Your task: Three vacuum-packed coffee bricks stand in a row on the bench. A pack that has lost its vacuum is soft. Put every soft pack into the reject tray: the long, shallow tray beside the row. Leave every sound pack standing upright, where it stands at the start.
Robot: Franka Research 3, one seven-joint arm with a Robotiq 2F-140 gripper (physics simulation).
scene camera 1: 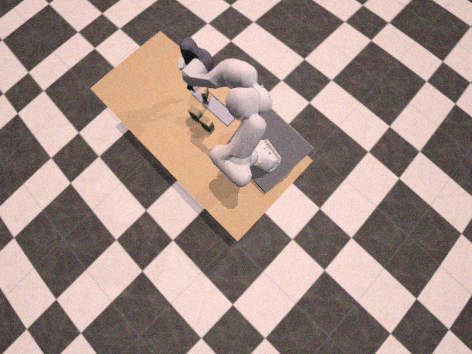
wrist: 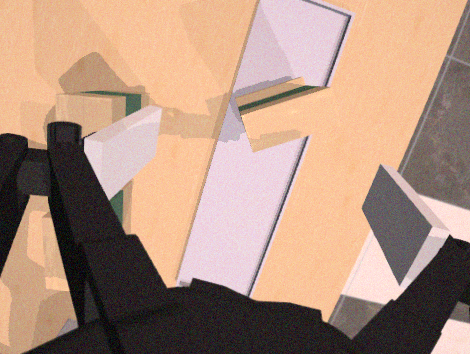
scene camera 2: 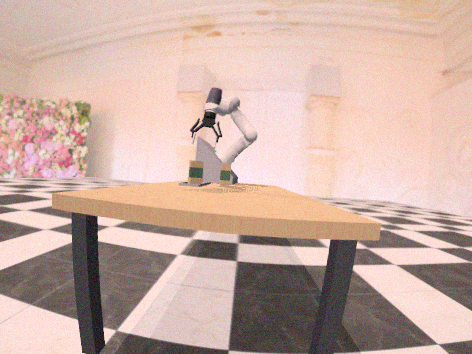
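Observation:
One coffee pack (scene camera 1: 205, 95) (scene camera 2: 195, 172) (wrist: 282, 117), tan with a green band, stands upright in the shallow pale tray (scene camera 1: 218, 110) (wrist: 230, 235), towards one end. Two more packs stand beside the tray: one pack (scene camera 1: 195, 114) (wrist: 95, 111) nearer the tray pack, and the other pack (scene camera 1: 207, 124) (wrist: 117, 212) partly hidden by the left finger in the wrist view. In scene camera 2 a pack of the row (scene camera 2: 225, 175) stands right of the tray pack. My gripper (scene camera 2: 206, 135) (wrist: 264, 159) is wide open and empty, above the tray pack and apart from it.
The wooden bench (scene camera 1: 150, 100) (scene camera 2: 215, 205) carries everything. The arm's grey base plate (scene camera 1: 290, 145) lies at the bench's side beyond the tray's other end. The arm (scene camera 1: 242, 102) arches over the bench near the tray.

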